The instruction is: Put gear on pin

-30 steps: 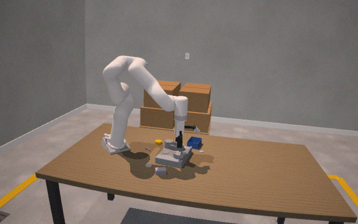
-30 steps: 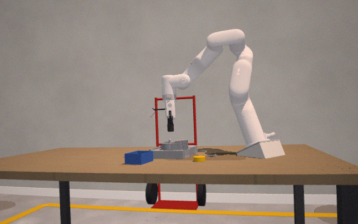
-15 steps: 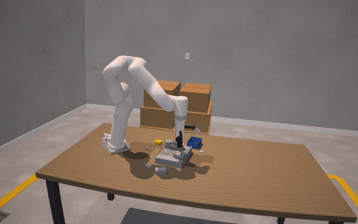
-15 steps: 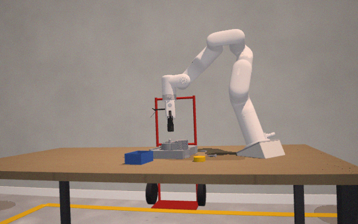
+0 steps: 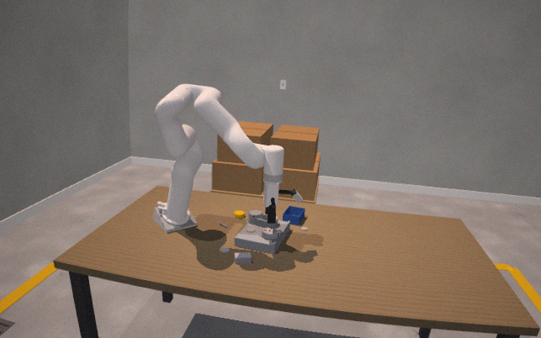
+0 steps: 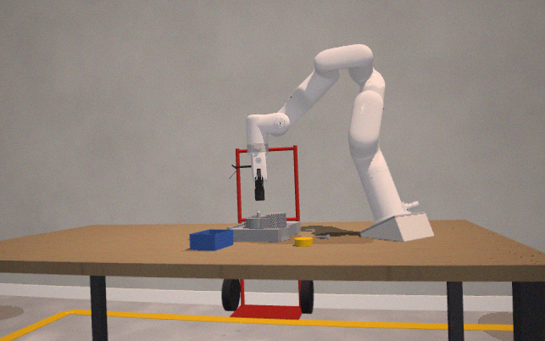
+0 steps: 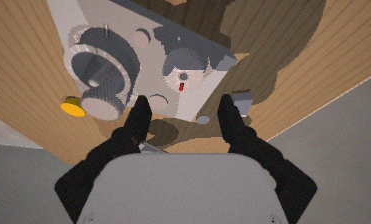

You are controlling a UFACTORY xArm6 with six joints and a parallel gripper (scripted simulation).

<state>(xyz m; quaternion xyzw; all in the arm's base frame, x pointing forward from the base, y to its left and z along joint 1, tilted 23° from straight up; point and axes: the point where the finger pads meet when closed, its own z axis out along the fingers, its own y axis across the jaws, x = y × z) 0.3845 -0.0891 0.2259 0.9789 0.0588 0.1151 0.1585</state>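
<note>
The toothed gear is 80 mm below my hand. Also, from my hand: small grey block (100 mm behind, 140 mm to the right, 120 mm below); then blue bin (120 mm ahead, 270 mm to the left, 120 mm below); then bolt (210 mm behind, 170 mm to the left, 120 mm below).
</note>
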